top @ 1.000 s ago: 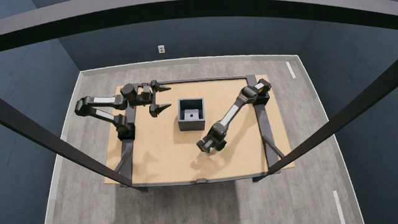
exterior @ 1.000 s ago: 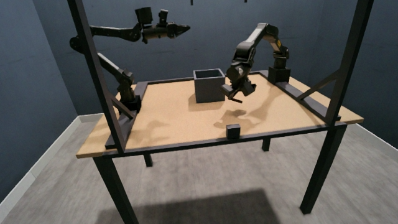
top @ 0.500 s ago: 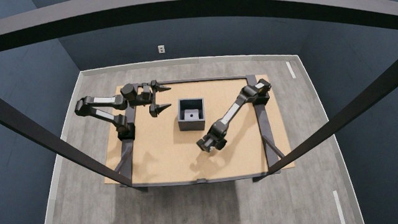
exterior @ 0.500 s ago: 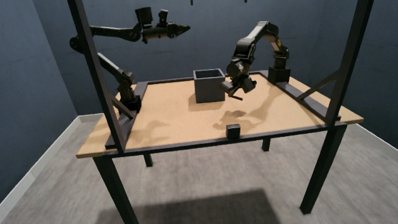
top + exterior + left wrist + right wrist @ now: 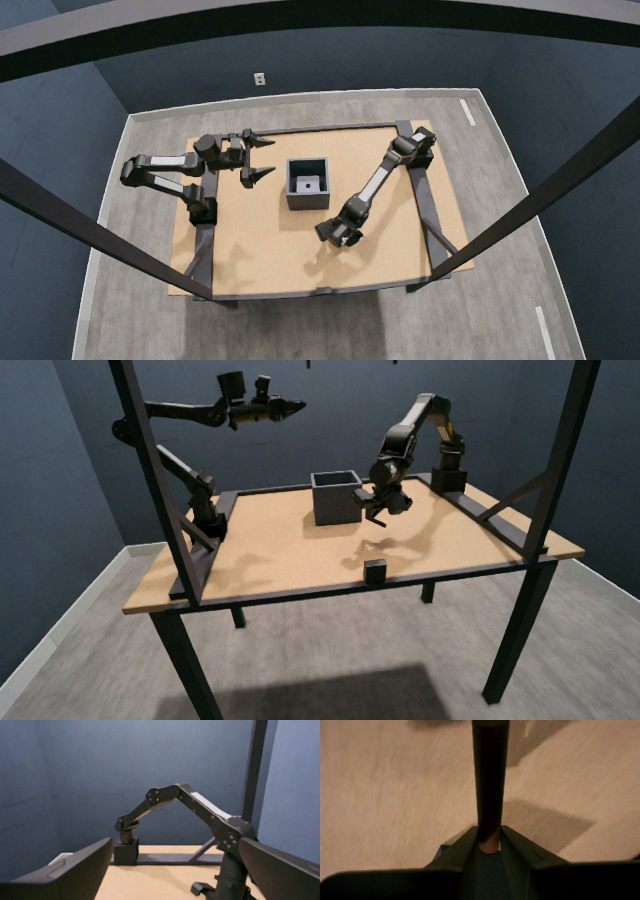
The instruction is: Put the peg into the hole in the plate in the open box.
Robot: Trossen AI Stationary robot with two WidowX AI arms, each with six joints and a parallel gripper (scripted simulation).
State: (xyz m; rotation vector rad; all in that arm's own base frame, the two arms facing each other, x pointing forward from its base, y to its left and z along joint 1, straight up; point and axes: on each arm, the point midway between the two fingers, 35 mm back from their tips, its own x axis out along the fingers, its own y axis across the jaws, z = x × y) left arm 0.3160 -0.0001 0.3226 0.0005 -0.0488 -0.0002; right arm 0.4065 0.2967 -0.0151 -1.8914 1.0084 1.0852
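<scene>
My right hand is 2 cm past the dark brown peg and 3 cm above it. Also, from my right hand: light plate: 20 cm ahead, 5 cm to the left, 4 cm below.
</scene>
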